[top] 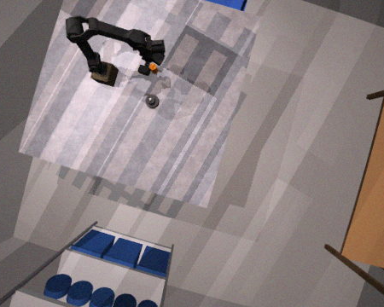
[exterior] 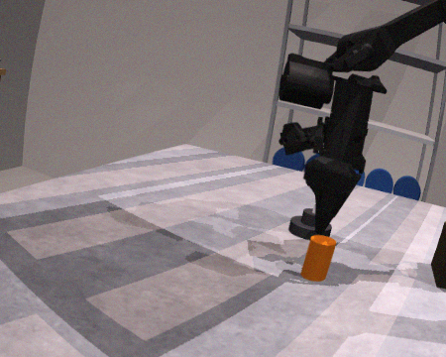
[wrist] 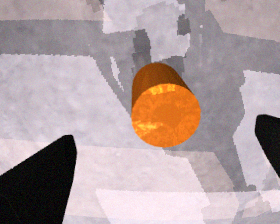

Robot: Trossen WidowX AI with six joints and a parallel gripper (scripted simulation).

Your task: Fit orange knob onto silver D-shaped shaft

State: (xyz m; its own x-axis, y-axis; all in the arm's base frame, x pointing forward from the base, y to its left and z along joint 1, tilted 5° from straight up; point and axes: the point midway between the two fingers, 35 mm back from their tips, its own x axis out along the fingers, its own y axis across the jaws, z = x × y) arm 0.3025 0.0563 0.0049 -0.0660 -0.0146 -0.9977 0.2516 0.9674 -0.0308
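Now: the orange knob 4 cm below my gripper tip. From my gripper tip the other things lie so: round pedestal 20 cm to the right, 5 cm below.
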